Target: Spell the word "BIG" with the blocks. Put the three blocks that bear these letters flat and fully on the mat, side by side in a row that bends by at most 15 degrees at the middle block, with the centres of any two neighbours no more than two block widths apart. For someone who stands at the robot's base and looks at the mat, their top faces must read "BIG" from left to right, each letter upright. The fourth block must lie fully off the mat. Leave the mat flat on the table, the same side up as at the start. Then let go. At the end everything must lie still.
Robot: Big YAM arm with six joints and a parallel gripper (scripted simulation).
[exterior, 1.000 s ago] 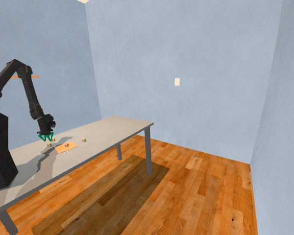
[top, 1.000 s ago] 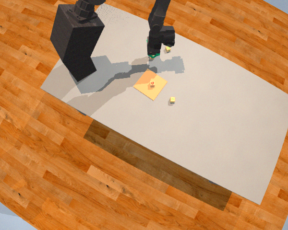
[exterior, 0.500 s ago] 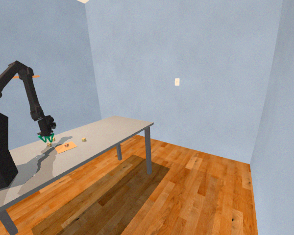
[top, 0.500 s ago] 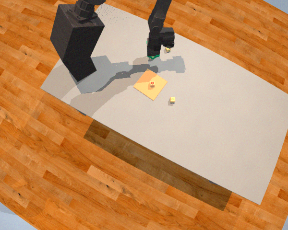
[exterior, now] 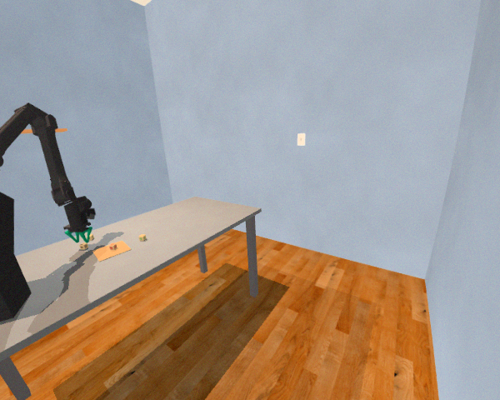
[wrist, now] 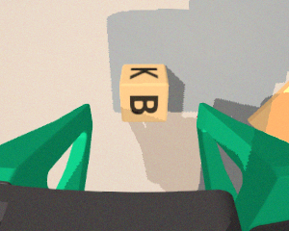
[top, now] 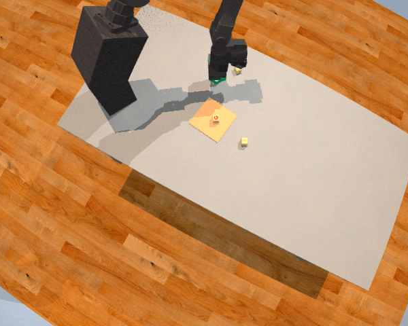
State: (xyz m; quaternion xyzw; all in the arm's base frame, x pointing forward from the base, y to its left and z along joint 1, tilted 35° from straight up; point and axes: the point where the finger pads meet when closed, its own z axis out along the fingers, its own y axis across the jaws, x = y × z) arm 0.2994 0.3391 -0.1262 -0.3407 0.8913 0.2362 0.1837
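Now: hand 110 mm short of the mat, 140 mm to the left of it and 40 mm above it. The rest, counted from my hand: block (30 mm ahead, 110 mm to the left, 30 mm below).
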